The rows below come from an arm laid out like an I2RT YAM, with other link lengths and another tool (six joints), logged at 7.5 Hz.
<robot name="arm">
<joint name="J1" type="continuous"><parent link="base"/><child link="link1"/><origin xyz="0 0 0.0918" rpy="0 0 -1.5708"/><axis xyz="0 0 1"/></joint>
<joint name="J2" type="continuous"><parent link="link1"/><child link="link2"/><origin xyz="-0.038 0.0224 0.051" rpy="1.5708 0 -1.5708"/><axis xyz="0 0 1"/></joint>
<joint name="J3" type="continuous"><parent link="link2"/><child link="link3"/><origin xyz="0.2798 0 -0.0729" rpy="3.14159 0 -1.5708"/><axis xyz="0 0 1"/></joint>
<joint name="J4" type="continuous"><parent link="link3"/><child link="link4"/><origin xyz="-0.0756 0.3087 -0.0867" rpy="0 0 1.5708"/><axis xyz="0 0 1"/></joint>
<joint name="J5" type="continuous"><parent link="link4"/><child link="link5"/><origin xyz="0.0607 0.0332 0.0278" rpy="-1.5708 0 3.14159"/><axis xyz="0 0 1"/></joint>
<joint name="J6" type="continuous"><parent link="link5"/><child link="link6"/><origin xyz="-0.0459 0 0.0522" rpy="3.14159 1.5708 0"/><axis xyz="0 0 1"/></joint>
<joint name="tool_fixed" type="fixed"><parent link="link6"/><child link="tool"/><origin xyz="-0.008 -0.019 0.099" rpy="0 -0.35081 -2.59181"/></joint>
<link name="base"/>
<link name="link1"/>
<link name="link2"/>
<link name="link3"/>
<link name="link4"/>
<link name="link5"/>
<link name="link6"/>
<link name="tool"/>
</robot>
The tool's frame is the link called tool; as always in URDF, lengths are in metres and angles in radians. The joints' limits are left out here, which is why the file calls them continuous.
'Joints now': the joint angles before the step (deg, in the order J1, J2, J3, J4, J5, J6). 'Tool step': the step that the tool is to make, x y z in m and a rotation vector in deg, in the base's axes. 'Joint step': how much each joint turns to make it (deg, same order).
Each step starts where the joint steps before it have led.
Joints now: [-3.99 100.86 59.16 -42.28 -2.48 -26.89]
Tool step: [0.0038 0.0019 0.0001 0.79 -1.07 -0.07]
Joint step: [0.00 -0.01 -0.01 1.02 -0.85 0.16]
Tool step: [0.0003 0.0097 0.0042 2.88 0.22 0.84]
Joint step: [0.41 0.04 0.62 -1.01 -2.89 -0.08]
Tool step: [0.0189 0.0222 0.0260 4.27 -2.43 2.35]
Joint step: [1.95 0.20 4.95 -2.48 -4.39 0.20]
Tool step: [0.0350 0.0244 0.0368 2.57 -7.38 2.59]
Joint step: [2.72 0.00 6.42 1.09 -2.51 0.71]
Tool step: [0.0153 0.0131 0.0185 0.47 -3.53 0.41]
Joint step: [1.72 -0.03 3.01 0.81 0.08 1.39]
